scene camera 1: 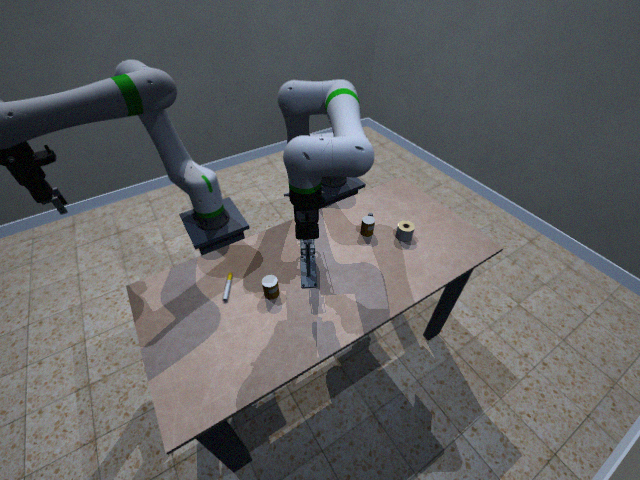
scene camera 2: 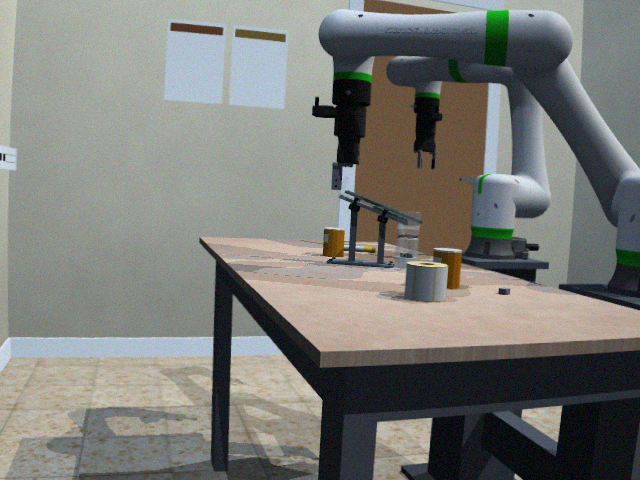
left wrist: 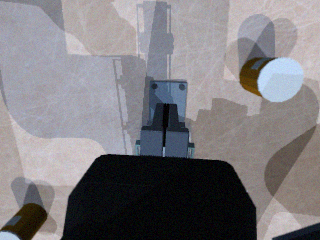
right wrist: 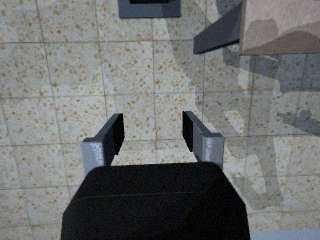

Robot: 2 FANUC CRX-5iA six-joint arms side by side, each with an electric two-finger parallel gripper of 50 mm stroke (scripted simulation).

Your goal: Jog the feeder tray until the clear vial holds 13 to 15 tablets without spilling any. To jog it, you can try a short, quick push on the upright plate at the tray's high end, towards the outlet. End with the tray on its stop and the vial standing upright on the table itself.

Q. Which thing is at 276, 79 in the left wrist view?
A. An amber bottle.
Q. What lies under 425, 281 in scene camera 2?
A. A label roll.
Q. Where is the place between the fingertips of the left gripper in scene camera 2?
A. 336, 189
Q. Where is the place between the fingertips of the right gripper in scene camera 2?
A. At 426, 168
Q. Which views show the right gripper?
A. Scene camera 1, scene camera 2 and the right wrist view only.
